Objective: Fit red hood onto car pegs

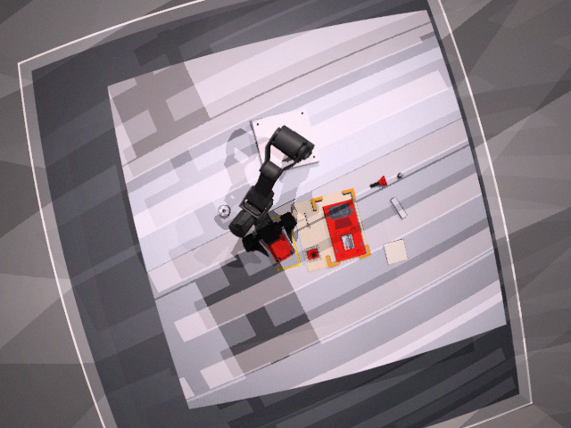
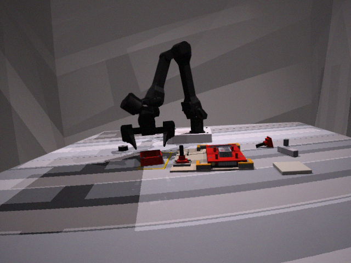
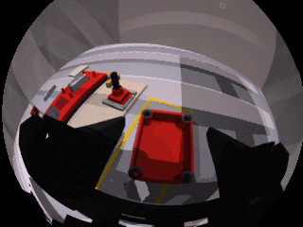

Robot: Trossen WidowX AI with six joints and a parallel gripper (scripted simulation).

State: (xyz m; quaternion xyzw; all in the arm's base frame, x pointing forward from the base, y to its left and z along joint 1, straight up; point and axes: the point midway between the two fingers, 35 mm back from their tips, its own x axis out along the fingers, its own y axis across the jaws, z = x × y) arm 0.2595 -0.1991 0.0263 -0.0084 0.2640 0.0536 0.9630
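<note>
Now: gripper tip 1 cm past the red hood and 4 cm above it. The rest, counted from my gripper tip: tan tile: 18 cm ahead, 38 cm to the left, 4 cm below.
</note>
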